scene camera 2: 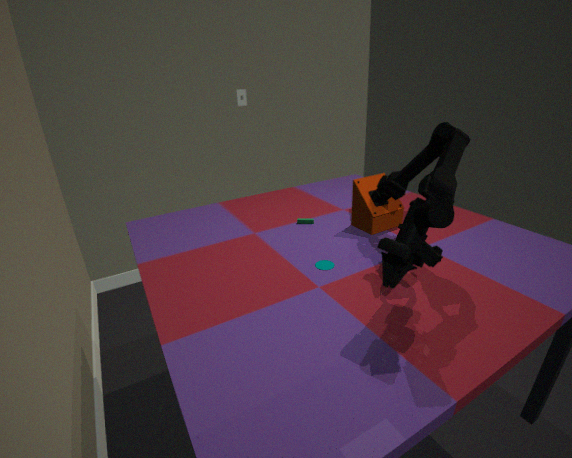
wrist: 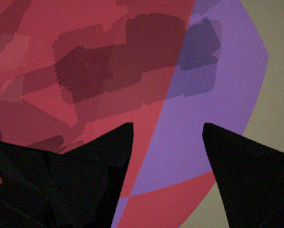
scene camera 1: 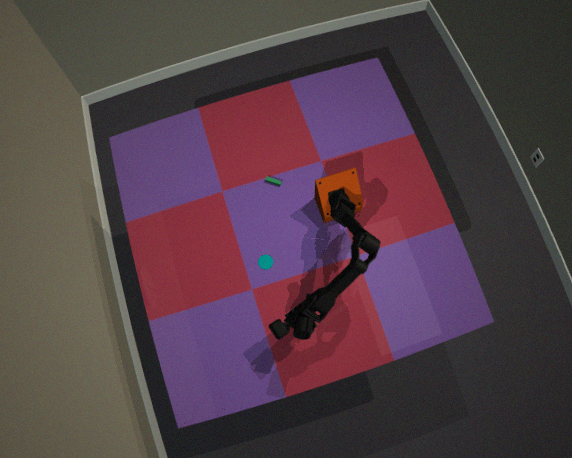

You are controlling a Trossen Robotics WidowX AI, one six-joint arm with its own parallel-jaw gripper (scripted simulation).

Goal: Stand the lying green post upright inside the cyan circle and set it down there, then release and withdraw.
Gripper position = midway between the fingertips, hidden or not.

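Observation:
My own gripper (scene camera 2: 388, 287) is here in the scene, and I see it in the wrist view (wrist: 169, 129) as well.

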